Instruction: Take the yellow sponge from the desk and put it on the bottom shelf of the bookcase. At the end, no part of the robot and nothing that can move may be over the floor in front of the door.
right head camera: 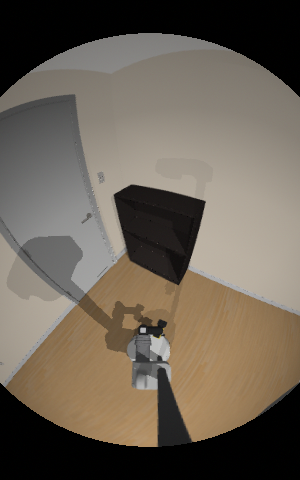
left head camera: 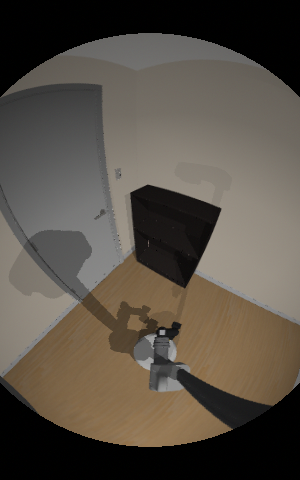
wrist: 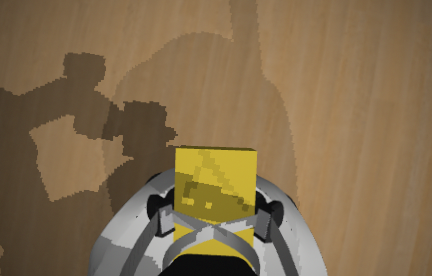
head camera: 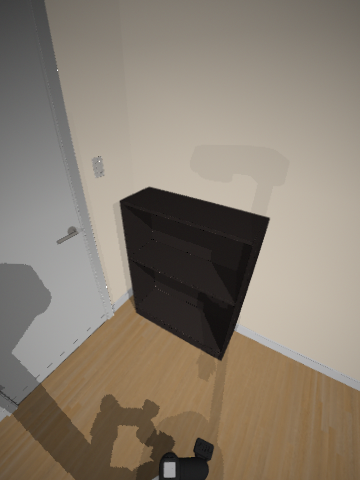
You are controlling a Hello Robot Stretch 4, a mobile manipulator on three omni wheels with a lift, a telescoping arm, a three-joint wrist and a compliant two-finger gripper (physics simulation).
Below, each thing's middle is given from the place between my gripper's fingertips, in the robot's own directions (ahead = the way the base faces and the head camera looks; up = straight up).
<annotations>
Now: hand 20 mm below the yellow sponge (wrist: 214, 184).
</annotations>
